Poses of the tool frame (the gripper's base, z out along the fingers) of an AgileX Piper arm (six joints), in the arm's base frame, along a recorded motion.
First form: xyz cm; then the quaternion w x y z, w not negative.
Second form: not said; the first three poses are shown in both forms.
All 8 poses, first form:
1: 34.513, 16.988, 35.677, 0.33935, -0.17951, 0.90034, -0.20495
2: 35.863, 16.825, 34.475, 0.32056, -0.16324, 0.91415, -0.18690
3: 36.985, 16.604, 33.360, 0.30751, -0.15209, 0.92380, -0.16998
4: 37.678, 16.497, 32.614, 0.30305, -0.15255, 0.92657, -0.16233
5: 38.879, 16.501, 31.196, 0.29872, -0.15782, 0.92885, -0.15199
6: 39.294, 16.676, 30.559, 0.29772, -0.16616, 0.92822, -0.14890
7: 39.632, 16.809, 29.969, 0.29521, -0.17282, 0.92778, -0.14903
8: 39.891, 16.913, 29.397, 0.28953, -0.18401, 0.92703, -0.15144
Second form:
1: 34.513, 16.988, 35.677, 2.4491, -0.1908, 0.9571, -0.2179
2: 35.863, 16.825, 34.475, 2.4890, -0.1723, 0.9651, -0.1973
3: 36.985, 16.604, 33.360, 2.5164, -0.1598, 0.9708, -0.1786
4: 37.678, 16.497, 32.614, 2.5258, -0.1601, 0.9723, -0.1703
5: 38.879, 16.501, 31.196, 2.5349, -0.1654, 0.9733, -0.1593
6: 39.294, 16.676, 30.559, 2.5370, -0.1741, 0.9723, -0.1560
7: 39.632, 16.809, 29.969, 2.5422, -0.1809, 0.9711, -0.1560
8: 39.891, 16.913, 29.397, 2.5541, -0.1922, 0.9685, -0.1582
